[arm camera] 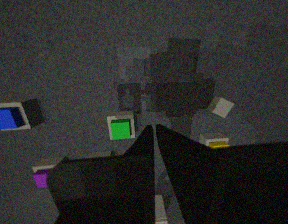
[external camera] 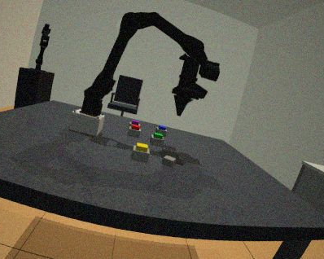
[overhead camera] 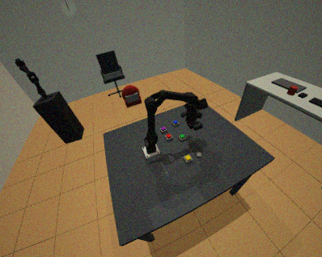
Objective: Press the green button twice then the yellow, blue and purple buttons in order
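My gripper tip is now 220 mm to the right of the blue button, 100 mm above it and 40 mm past it. Also, from my gripper tip: green button: 100 mm below, 50 mm behind, 40 mm to the left; then red button: 150 mm behind, 100 mm below, 80 mm to the left; then small grey block: 150 mm to the right, 120 mm below, 10 mm behind.
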